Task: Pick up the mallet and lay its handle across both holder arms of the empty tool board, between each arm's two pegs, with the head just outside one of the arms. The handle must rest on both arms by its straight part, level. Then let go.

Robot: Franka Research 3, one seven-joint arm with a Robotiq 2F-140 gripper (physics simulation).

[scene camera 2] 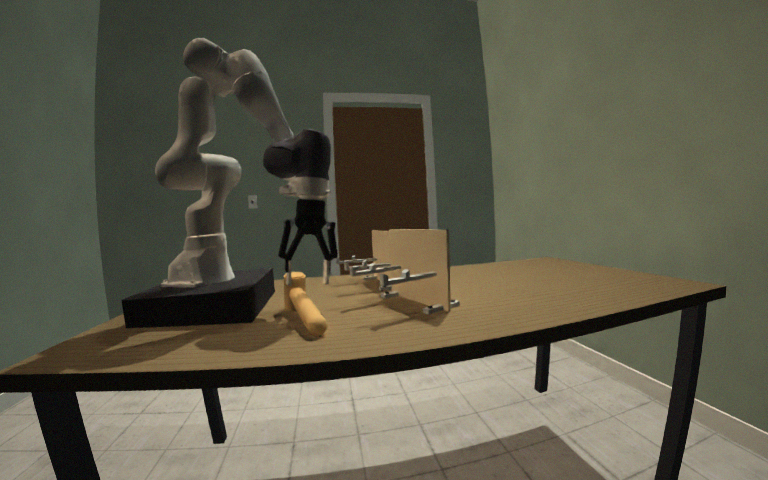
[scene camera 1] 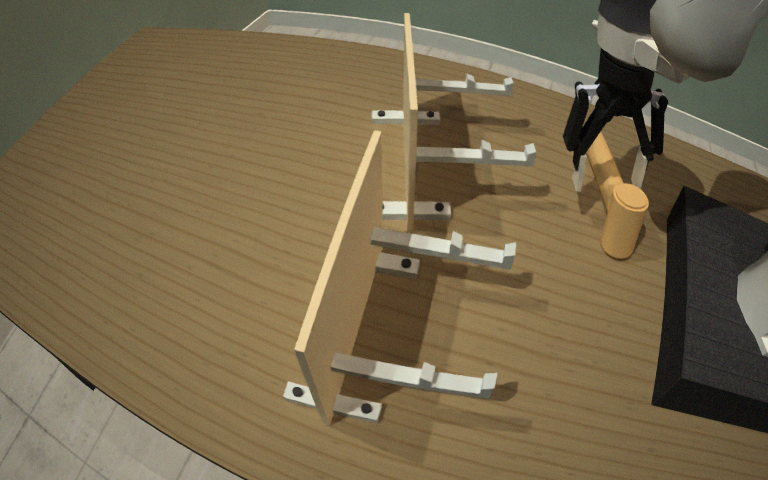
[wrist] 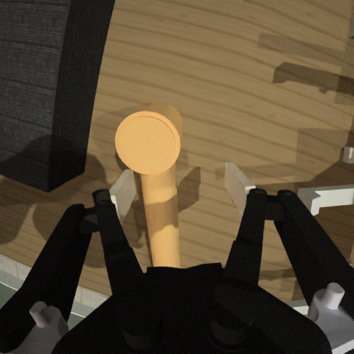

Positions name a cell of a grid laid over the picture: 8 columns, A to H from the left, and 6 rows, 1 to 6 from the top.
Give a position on an orange mallet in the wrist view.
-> D3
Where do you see a tool board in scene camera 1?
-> At D5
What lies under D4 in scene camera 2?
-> An orange mallet.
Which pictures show my gripper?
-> Scene camera 2, scene camera 1 and the wrist view: all of them.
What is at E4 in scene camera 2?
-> A tool board.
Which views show the orange mallet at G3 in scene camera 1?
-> Scene camera 2, scene camera 1 and the wrist view: all of them.
